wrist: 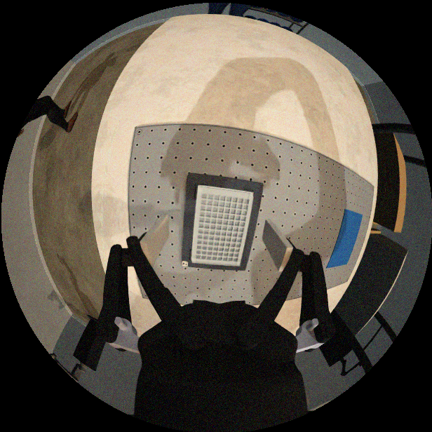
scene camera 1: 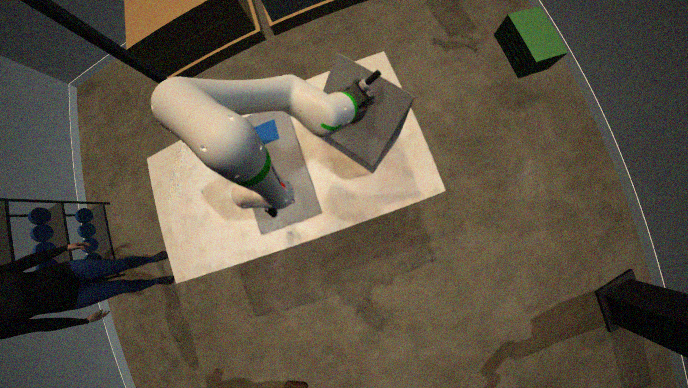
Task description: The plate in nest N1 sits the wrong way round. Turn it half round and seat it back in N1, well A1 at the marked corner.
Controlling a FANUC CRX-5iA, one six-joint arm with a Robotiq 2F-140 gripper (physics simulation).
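Observation:
The light grey well plate (wrist: pixel 221 226) lies in the dark nest N1 (wrist: pixel 225 180) in the wrist view, its long side running up and down the view. A small pale marker (wrist: pixel 185 264) sits at the nest's lower left corner. Which plate corner is well A1 is too small to tell. My gripper (wrist: pixel 216 227) is open, its two finger pads wide apart, one on each side of the nest and above it, with nothing between them. In the scene view the arm hides the plate and nest, and the fingers are mostly hidden.
The nest stands on a perforated grey board (scene camera 1: pixel 300 202) (wrist: pixel 150 145) with a blue patch (scene camera 1: pixel 267 131) (wrist: pixel 345 239). The board lies on a pale table (scene camera 1: pixel 210 255) (wrist: pixel 200 40). The arm's base stands on a grey block (scene camera 1: pixel 385 120). A person (scene camera 1: pixel 45 290) stands by the table's left end.

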